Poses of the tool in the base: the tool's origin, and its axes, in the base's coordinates. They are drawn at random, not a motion.
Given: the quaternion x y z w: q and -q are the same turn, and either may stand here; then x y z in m.
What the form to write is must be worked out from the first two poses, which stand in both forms.
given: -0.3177 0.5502 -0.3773 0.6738 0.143 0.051 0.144
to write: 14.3 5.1 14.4; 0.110 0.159 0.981; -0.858 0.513 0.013; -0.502 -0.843 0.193
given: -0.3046 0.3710 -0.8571 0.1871 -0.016 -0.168 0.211
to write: -1.6 -16.8 21.1; -0.744 0.095 0.661; -0.547 -0.655 -0.522; 0.383 -0.750 0.539
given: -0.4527 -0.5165 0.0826 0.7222 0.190 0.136 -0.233
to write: 19.0 13.6 -23.3; 0.453 0.348 -0.821; 0.587 0.577 0.568; 0.671 -0.739 0.057
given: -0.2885 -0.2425 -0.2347 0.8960 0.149 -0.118 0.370
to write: 14.9 -11.8 37.0; 0.772 0.561 -0.299; -0.281 0.723 0.631; 0.570 -0.403 0.716
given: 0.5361 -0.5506 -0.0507 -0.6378 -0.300 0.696 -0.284
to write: -30.0 69.6 -28.4; 0.388 -0.655 0.648; -0.526 0.420 0.740; -0.757 -0.628 -0.181
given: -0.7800 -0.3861 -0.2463 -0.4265 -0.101 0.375 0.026
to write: -10.1 37.5 2.6; 0.581 0.392 0.714; 0.812 -0.338 -0.475; 0.055 0.855 -0.515
